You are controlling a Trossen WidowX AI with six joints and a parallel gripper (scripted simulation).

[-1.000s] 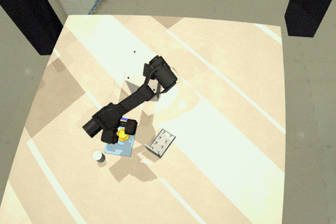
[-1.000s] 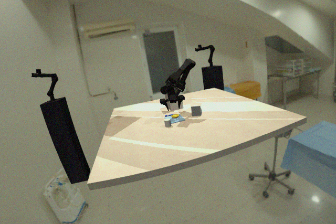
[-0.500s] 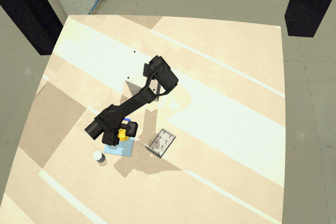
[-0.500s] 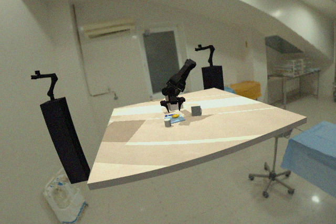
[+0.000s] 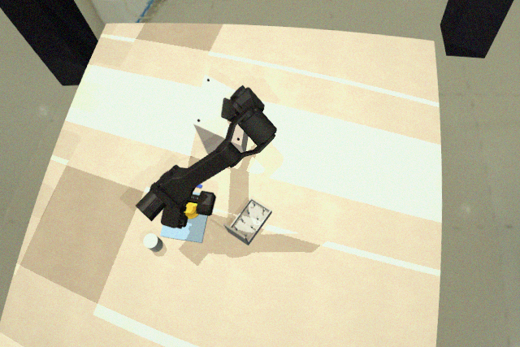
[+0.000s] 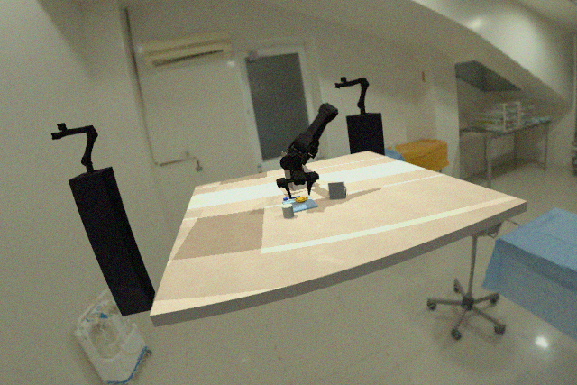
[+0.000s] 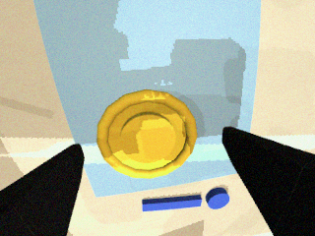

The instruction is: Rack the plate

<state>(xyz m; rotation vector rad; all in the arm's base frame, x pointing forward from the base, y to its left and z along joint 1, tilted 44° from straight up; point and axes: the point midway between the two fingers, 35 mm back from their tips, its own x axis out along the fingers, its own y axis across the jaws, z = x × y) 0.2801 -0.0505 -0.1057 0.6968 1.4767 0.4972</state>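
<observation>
Now: gripper tip 10 mm above the plate. From my gripper tip the other things lie so: cup (110 mm ahead, 90 mm to the right); blue spoon (90 mm behind, 20 mm to the right, 30 mm below); light blue mat (10 mm ahead, 10 mm to the right, 30 mm below).
</observation>
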